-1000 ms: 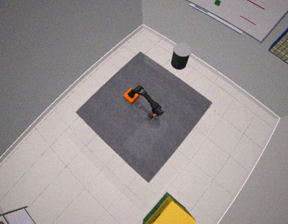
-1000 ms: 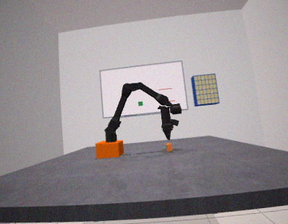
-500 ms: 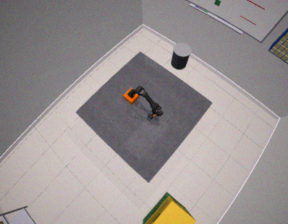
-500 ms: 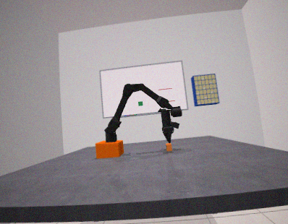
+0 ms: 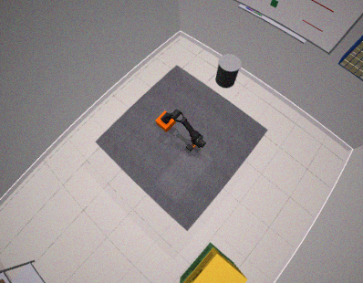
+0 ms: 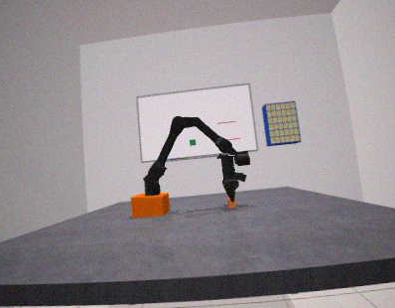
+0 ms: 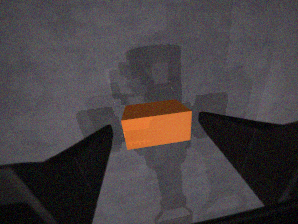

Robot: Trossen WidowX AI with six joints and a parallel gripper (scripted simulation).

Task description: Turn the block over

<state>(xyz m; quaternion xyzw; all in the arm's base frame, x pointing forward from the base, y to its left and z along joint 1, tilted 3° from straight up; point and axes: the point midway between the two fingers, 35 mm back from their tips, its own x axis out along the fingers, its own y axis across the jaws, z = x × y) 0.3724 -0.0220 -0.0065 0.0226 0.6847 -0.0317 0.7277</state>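
My gripper tip is now 1 cm past the block and 1 cm above it.
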